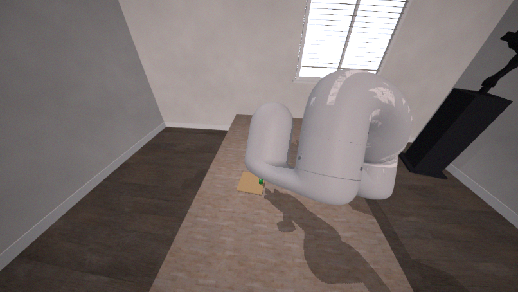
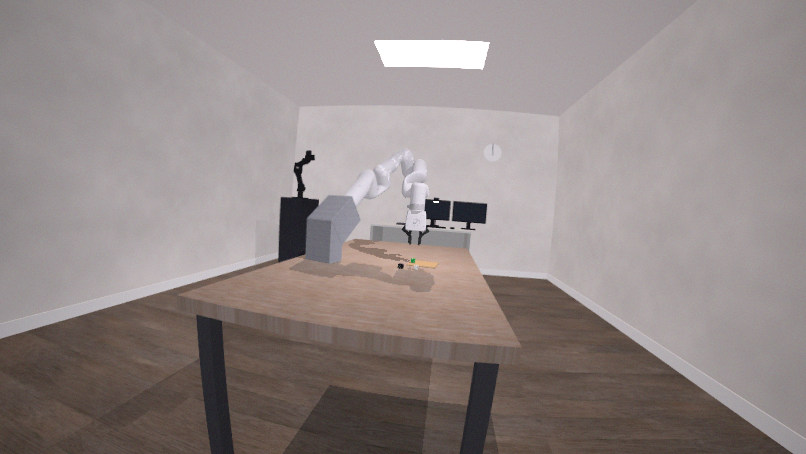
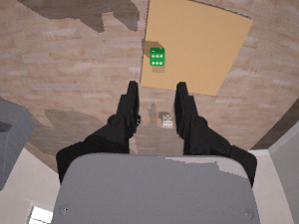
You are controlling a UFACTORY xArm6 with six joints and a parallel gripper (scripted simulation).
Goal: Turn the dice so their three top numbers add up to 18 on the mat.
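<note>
Right now my hand is 60 mm short of the white die, 140 mm to the left of it and 100 mm above it. Also, from my hand: black die: 10 mm behind, 150 mm to the right, 100 mm below; then mat: 50 mm ahead, 10 mm to the left, 110 mm below; then green die: 100 mm below.
</note>
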